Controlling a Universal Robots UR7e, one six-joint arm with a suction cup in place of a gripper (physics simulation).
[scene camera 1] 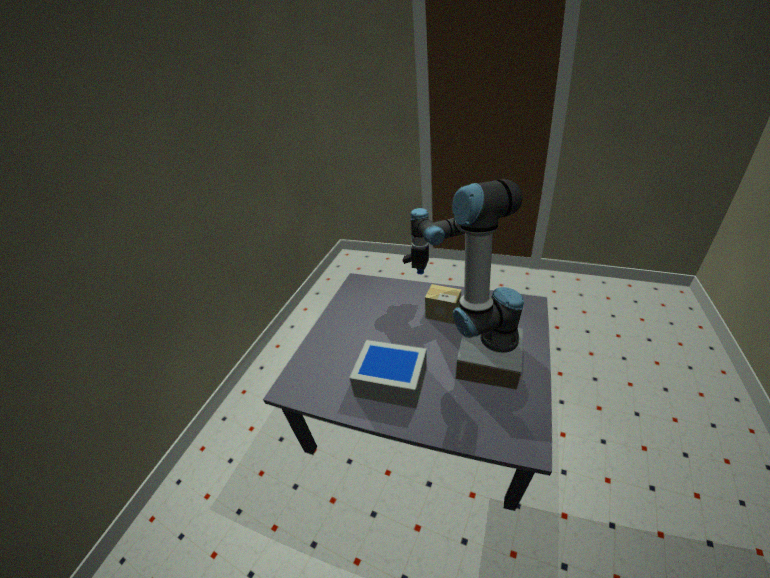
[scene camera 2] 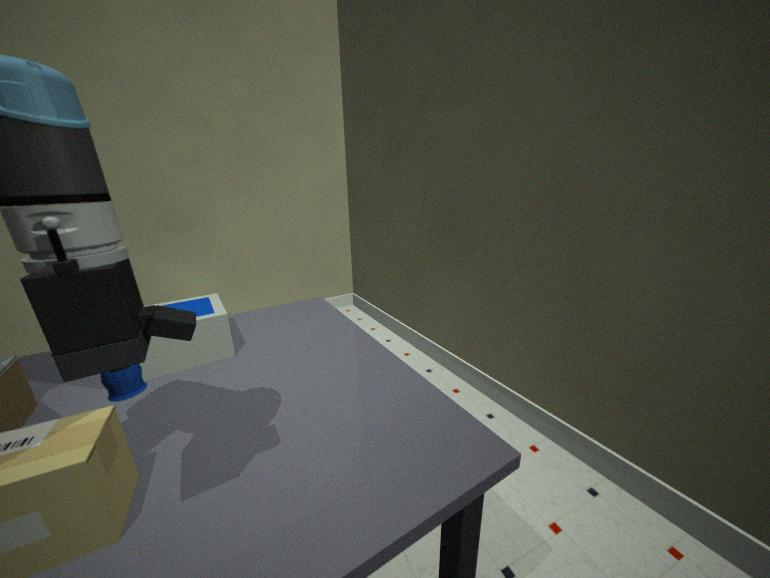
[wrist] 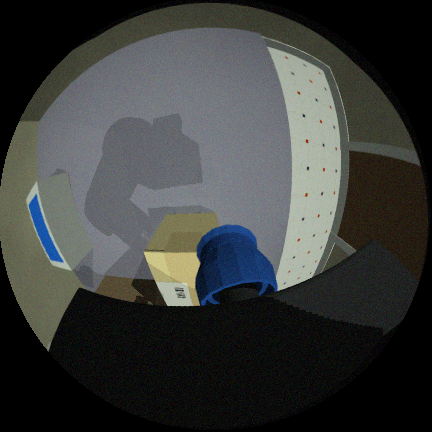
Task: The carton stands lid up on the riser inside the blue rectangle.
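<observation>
There's a tan carton in scene camera 1 (440, 302), and it shows in scene camera 2 and in the wrist view too. On the tan carton, (wrist: 171, 252) and (scene camera 2: 104, 423) are the same spot. I can see a riser as well, in scene camera 1 (390, 373), and it also shows in scene camera 2 and in the wrist view. On the riser, (scene camera 2: 211, 341) and (wrist: 56, 191) are the same spot.
</observation>
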